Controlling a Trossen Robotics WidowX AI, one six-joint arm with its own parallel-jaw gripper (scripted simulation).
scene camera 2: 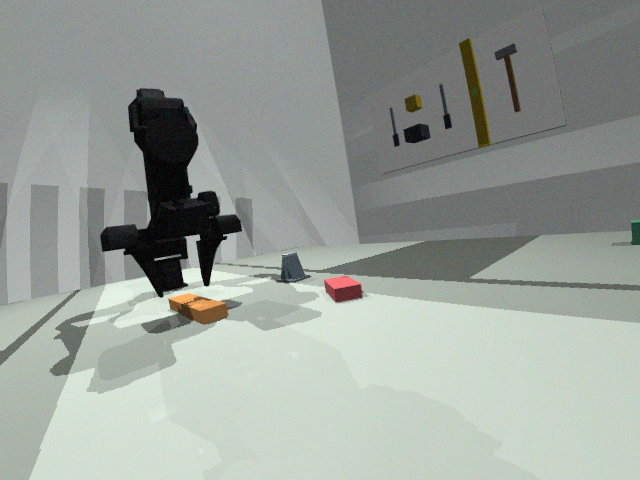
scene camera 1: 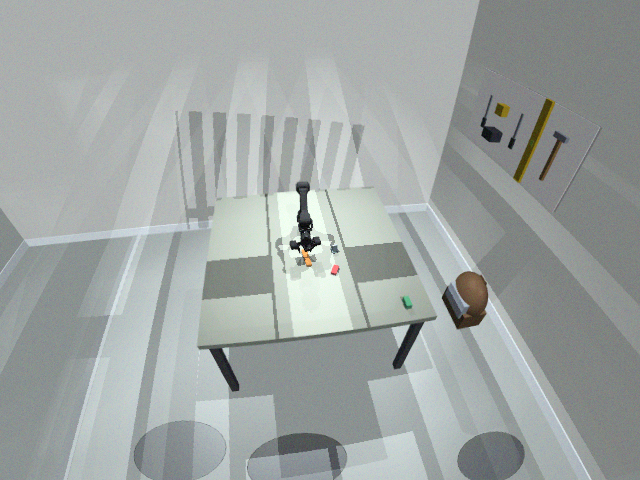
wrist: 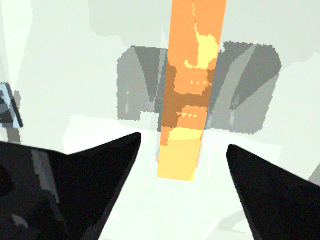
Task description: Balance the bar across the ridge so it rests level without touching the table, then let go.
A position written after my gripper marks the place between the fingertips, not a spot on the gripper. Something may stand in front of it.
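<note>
My gripper (scene camera 2: 185, 291) is open and it's holding nothing; you'd also find my gripper (wrist: 183, 143) there. I can see an orange bar (scene camera 2: 203, 310) as well, and a red block (scene camera 2: 342, 288), though in the wrist view the red block is out of frame.
</note>
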